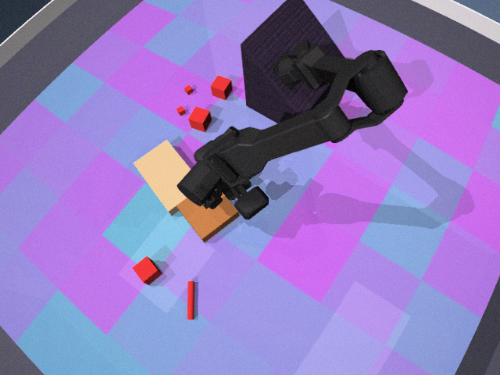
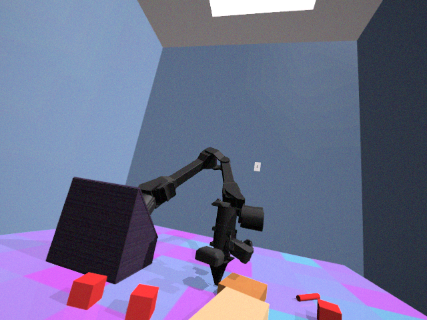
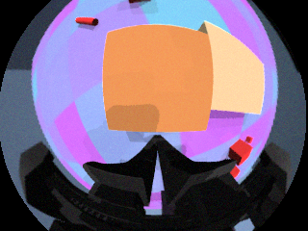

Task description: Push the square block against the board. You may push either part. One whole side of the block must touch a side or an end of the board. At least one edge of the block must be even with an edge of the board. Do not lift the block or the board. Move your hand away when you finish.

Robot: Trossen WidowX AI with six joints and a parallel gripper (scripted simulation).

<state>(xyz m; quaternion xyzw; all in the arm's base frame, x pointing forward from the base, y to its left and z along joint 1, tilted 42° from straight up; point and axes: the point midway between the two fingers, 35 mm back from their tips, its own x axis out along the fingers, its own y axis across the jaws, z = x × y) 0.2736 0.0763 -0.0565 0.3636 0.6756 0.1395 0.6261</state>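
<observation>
Now: gripper tip 70 mm short of the orange square block, 20 mm to the left of it and 10 mm below it. Round my gripper tip: board (150 mm to the right, 50 mm ahead, 10 mm above); thin red rod (250 mm ahead, 60 mm to the left).
</observation>
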